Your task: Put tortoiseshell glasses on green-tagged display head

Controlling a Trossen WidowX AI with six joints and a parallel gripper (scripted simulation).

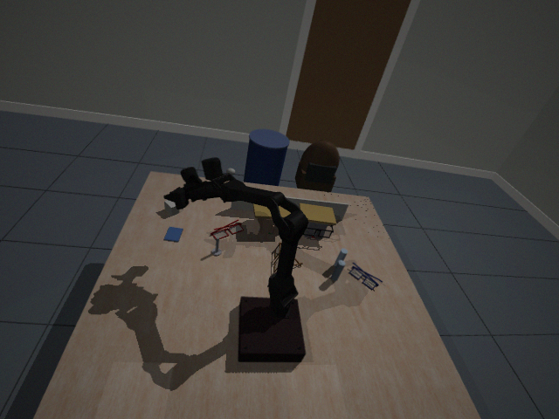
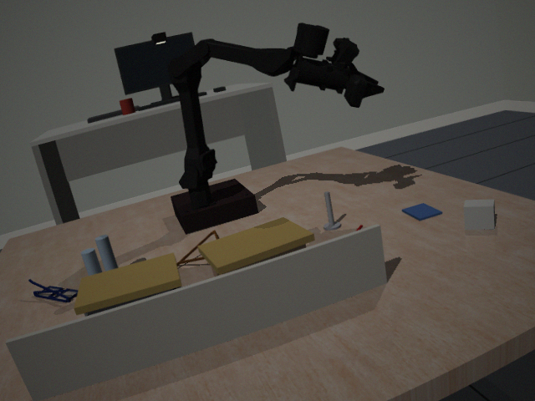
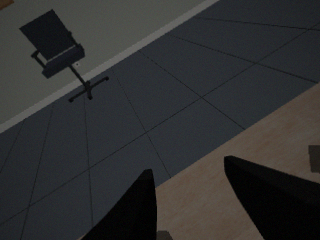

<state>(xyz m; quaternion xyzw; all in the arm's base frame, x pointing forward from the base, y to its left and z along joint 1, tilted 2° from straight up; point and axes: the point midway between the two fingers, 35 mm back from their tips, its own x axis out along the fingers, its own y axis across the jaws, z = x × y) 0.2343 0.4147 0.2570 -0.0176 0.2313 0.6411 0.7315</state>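
Right now my gripper tip is 27 cm above the post, 18 cm to the left of it and 3 cm short of it. Also, from my gripper tip: cube (26 cm below, 25 cm ahead, 6 cm to the left); then panel (50 cm to the right, 36 cm ahead, 24 cm below); then blue pad (29 cm below, 10 cm ahead, 1 cm to the left).
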